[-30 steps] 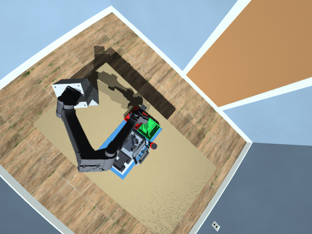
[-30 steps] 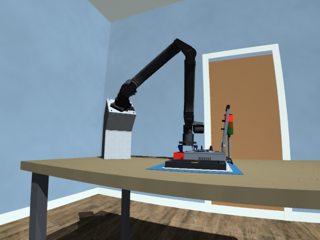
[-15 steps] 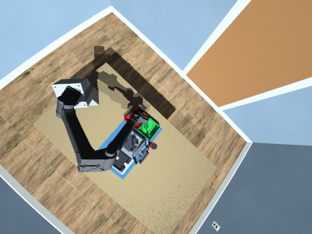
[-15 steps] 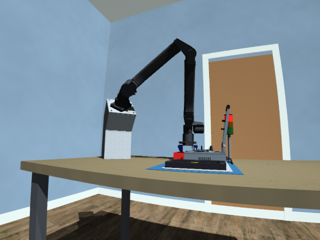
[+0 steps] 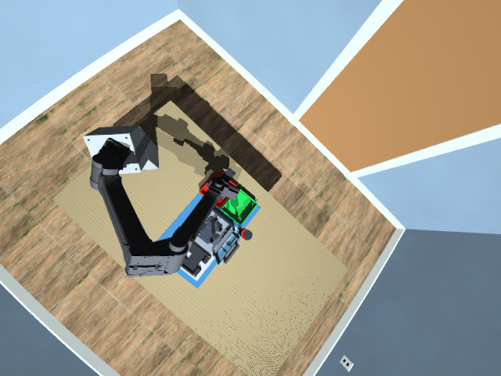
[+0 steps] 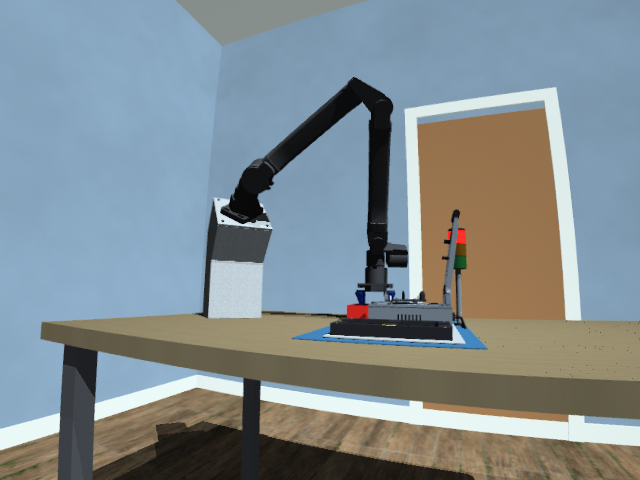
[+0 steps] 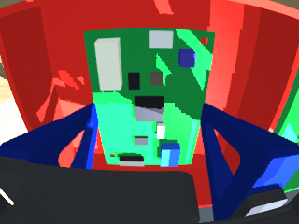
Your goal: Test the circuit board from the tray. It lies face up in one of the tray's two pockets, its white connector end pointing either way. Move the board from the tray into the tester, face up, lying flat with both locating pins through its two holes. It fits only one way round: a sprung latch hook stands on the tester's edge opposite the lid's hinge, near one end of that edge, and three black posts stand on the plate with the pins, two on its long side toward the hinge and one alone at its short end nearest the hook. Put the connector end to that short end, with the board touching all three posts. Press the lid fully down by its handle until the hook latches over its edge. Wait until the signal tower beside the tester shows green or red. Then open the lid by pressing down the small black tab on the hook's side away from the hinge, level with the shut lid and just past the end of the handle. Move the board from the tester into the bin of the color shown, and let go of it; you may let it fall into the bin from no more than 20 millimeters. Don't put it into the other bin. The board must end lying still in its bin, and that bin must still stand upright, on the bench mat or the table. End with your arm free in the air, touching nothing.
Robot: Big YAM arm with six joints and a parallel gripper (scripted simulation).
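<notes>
The red bin is 1 cm below my hand. From my hand the other things lie so: green bin: 15 cm ahead, 3 cm to the right, 1 cm below; then green circuit board: right at my hand; then black latch hook: 15 cm to the right, 7 cm above, 2 cm ahead.
</notes>
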